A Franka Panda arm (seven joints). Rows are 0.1 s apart.
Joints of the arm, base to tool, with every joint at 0 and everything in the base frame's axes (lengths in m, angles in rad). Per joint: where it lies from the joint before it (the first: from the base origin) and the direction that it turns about. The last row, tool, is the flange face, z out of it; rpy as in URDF.
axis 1: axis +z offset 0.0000 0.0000 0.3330
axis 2: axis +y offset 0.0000 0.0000 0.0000
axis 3: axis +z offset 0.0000 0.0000 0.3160
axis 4: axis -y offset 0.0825 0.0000 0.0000
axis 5: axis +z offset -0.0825 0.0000 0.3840
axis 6: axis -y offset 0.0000 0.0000 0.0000
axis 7: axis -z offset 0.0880 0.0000 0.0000
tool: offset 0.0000 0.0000 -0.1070 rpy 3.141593 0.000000 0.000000
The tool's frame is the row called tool.
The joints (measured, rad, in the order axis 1, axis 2, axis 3, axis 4, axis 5, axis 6, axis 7), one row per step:
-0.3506 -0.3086 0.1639 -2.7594 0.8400 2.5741 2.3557
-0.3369 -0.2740 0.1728 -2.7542 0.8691 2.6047 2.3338
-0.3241 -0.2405 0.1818 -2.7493 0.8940 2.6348 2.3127
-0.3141 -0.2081 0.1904 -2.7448 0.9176 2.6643 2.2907
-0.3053 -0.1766 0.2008 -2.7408 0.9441 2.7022 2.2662
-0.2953 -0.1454 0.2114 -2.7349 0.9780 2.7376 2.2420
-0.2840 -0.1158 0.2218 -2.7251 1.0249 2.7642 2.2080
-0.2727 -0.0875 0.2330 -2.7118 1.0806 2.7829 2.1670
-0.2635 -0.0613 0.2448 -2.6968 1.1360 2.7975 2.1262
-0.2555 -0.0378 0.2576 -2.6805 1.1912 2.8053 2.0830
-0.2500 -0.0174 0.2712 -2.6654 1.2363 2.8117 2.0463
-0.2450 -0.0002 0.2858 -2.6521 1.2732 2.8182 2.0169
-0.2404 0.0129 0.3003 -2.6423 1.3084 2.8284 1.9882
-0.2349 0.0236 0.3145 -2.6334 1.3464 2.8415 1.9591
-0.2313 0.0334 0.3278 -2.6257 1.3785 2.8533 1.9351
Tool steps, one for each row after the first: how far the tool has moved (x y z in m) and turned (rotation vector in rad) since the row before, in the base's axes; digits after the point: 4 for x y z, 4 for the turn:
0.0038 0.0048 -0.0093 -0.0026 0.0003 0.0060
0.0032 0.0047 -0.0092 -0.0056 0.0015 0.0078
0.0025 0.0037 -0.0091 -0.0071 0.0018 0.0065
0.0022 0.0030 -0.0085 -0.0138 -0.0030 0.0033
0.0023 0.0037 -0.0081 -0.0092 -0.0032 -0.0008
0.0028 0.0048 -0.0071 -0.0008 -0.0064 0.0014
0.0033 0.0059 -0.0063 0.0058 -0.0083 0.0037
0.0035 0.0060 -0.0054 0.0075 -0.0090 0.0033
0.0037 0.0069 -0.0046 0.0108 -0.0100 0.0078
0.0035 0.0067 -0.0038 0.0084 -0.0088 0.0093
0.0032 0.0072 -0.0030 0.0063 -0.0075 0.0101
0.0020 0.0065 -0.0023 0.0016 -0.0086 0.0086
0.0016 0.0064 -0.0016 -0.0004 -0.0104 0.0056
0.0012 0.0056 -0.0016 -0.0006 -0.0077 0.0040

